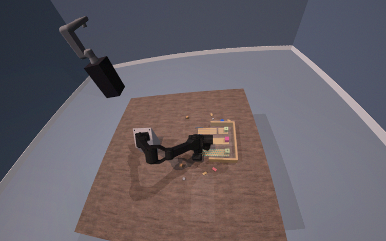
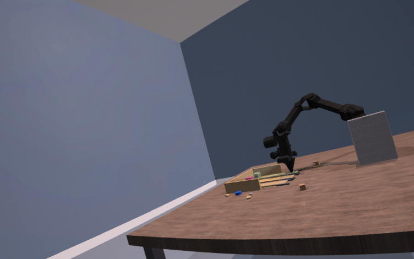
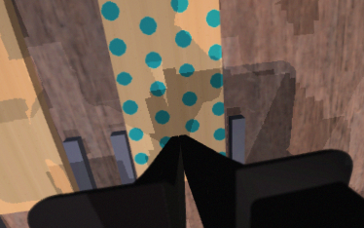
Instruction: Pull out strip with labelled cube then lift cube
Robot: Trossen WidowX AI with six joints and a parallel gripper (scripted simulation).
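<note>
The strip lies 90 mm ahead of my gripper tip and 10 mm to the right of it.
</note>
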